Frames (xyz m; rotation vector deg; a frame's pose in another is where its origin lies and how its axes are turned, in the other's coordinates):
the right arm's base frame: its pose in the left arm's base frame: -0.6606 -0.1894 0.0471 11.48 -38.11 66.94
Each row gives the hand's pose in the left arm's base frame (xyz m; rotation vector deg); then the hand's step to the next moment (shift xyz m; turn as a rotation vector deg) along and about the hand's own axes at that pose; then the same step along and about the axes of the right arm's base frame.
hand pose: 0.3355 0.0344 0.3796 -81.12 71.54 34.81
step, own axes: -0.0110 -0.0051 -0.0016 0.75 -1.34 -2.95
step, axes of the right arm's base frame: 0.0084 -0.0023 0.0086 -1.98 -1.99 1.79
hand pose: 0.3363 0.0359 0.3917 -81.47 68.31 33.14
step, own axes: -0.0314 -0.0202 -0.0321 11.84 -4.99 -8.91
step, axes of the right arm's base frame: 0.0073 -0.0151 0.0463 -12.19 -9.75 -0.93
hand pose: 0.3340 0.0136 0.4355 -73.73 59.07 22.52
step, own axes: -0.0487 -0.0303 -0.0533 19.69 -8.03 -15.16
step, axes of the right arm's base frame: -0.0046 -0.0068 0.0779 -20.62 -15.97 -1.41
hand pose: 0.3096 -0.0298 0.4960 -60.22 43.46 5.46
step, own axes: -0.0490 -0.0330 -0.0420 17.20 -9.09 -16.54
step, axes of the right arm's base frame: -0.0148 0.0170 0.0689 -20.76 -14.81 1.40
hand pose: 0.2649 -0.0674 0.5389 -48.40 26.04 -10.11
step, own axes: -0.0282 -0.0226 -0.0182 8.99 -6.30 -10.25
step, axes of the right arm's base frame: -0.0126 0.0193 0.0333 -12.51 -8.01 2.19
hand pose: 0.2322 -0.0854 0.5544 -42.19 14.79 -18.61
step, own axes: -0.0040 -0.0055 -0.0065 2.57 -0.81 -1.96
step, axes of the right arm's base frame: -0.0067 0.0038 0.0053 -2.45 -2.25 -0.18
